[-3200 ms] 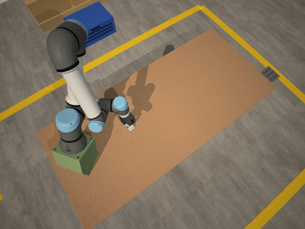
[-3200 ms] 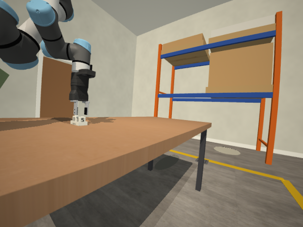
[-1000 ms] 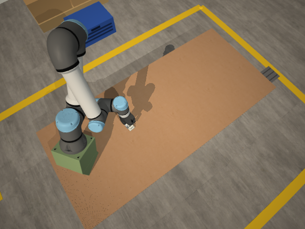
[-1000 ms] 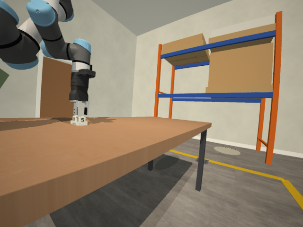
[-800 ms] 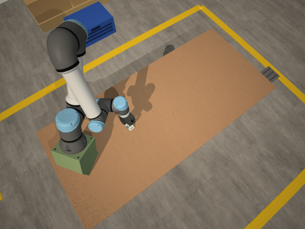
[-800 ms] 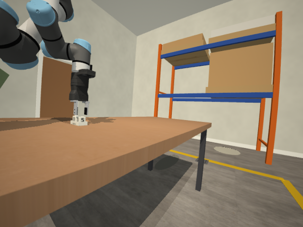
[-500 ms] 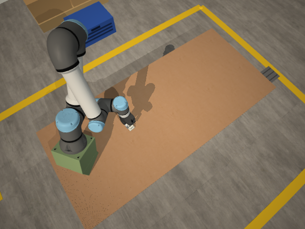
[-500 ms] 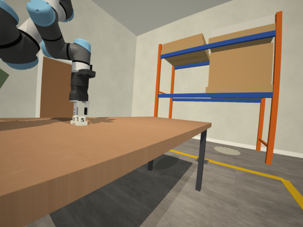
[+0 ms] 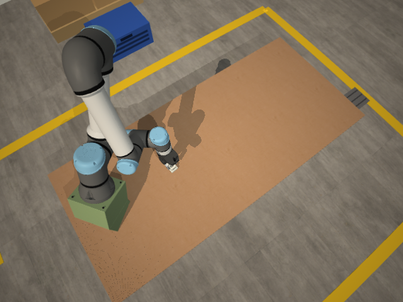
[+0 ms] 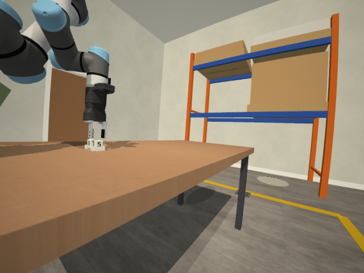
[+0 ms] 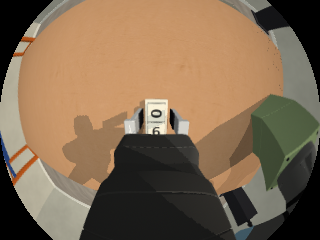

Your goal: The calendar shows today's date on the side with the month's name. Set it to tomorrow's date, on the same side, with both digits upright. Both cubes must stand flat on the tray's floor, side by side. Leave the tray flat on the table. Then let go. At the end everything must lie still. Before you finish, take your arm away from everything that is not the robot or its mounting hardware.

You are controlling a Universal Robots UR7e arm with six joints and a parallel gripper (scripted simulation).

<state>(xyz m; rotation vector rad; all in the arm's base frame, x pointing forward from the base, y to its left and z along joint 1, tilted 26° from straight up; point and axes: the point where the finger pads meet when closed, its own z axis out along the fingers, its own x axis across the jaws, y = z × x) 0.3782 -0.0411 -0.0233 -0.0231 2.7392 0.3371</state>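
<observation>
My gripper is now 2 cm to the right of the white calendar tray and 6 cm above it.
</observation>
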